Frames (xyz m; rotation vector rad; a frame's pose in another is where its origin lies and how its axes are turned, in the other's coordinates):
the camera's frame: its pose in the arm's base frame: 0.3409 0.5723 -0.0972 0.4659 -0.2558 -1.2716
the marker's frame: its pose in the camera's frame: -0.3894 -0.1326 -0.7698 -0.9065 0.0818 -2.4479
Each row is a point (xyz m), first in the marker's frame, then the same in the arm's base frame.
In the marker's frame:
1: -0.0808 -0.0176 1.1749
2: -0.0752 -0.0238 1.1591
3: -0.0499 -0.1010 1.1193
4: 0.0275 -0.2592 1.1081
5: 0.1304 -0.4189 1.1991
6: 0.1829 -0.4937 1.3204
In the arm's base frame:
1: 0.4636 0.1999 -0.0098
2: 0.4628 0.2170 -0.0149
3: 0.4825 0.3000 0.0152
4: 0.4968 0.4295 0.1342
5: 0.4842 0.4964 0.3336
6: 0.4702 0.4730 0.4830

